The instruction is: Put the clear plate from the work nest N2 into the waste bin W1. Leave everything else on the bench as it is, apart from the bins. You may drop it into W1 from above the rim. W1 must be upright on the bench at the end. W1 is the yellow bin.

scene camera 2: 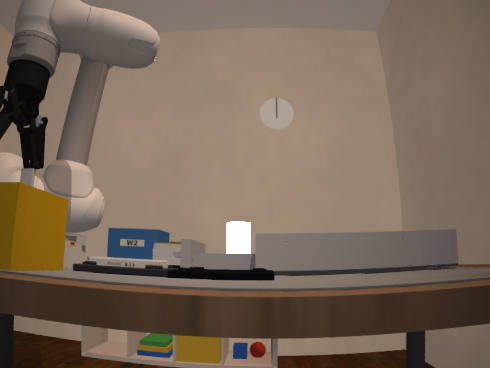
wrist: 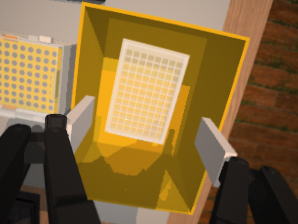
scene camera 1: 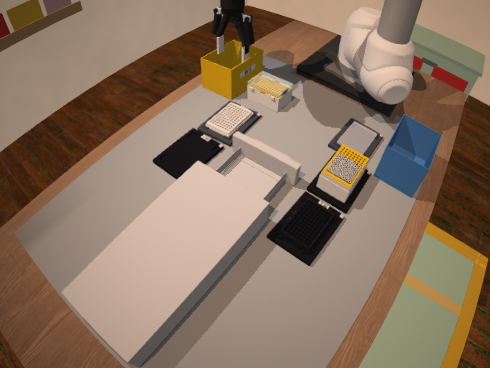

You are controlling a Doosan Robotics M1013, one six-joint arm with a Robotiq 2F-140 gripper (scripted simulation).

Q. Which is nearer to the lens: the white device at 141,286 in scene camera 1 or the black plate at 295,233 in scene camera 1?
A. The white device.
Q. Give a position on a yellow bin W1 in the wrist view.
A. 116,169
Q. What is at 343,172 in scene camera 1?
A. A yellow-topped tip rack.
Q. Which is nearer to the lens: the black plate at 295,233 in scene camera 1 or the yellow bin W1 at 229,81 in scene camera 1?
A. The black plate.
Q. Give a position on a white plate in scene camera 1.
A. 234,122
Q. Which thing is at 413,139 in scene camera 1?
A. A blue bin.
